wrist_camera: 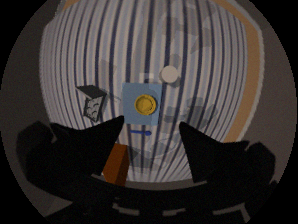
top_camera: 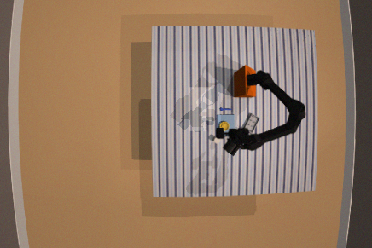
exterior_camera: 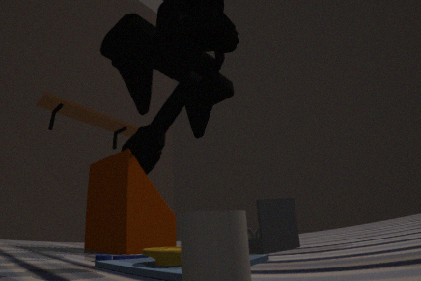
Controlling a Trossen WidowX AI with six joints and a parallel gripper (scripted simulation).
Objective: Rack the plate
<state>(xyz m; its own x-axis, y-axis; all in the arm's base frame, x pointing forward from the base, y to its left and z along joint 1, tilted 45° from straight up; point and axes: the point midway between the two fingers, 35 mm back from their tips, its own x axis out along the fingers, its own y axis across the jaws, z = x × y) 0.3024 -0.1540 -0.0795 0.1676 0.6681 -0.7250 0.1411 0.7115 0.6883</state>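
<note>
Now: the yellow plate 20 mm behind my gripper tip, 20 mm to the left of it and 140 mm below it. From my gripper tip the other things lie so: white cup: 70 mm ahead, 50 mm to the right, 130 mm below; light blue mat: 20 mm behind, 30 mm to the left, 150 mm below; blue spoon: 140 mm behind, 40 mm to the left, 150 mm below.
</note>
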